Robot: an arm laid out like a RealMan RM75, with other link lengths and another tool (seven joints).
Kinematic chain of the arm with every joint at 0, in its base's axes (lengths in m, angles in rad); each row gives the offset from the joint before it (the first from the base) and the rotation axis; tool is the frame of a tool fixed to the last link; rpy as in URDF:
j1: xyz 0 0 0.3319 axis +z
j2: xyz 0 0 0 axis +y
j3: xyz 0 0 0.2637 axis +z
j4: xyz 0 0 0 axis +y
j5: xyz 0 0 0.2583 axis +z
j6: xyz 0 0 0 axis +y
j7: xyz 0 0 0.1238 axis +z
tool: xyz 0.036 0.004 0.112 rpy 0 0.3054 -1.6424
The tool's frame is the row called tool.
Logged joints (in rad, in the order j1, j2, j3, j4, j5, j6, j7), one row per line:
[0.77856, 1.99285, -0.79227, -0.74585, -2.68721, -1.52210, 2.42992]
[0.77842, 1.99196, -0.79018, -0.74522, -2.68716, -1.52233, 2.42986]
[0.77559, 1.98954, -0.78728, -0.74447, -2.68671, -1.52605, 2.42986]
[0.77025, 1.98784, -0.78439, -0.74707, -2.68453, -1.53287, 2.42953]
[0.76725, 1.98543, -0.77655, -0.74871, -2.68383, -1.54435, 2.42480]
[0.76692, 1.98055, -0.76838, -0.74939, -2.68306, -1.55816, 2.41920]
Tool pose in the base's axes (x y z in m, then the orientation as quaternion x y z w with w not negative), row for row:
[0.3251, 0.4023, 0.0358, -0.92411, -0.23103, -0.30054, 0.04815]
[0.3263, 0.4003, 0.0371, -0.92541, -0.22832, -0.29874, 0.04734]
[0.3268, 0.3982, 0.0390, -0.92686, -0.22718, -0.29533, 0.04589]
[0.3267, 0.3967, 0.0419, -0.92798, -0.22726, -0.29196, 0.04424]
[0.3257, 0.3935, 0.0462, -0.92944, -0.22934, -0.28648, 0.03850]
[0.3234, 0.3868, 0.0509, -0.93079, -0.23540, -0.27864, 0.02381]
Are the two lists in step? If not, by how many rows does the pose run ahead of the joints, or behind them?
The pose runs 2 rows ahead of the joints: the pose in row i belongs to the joints in row i + 2.
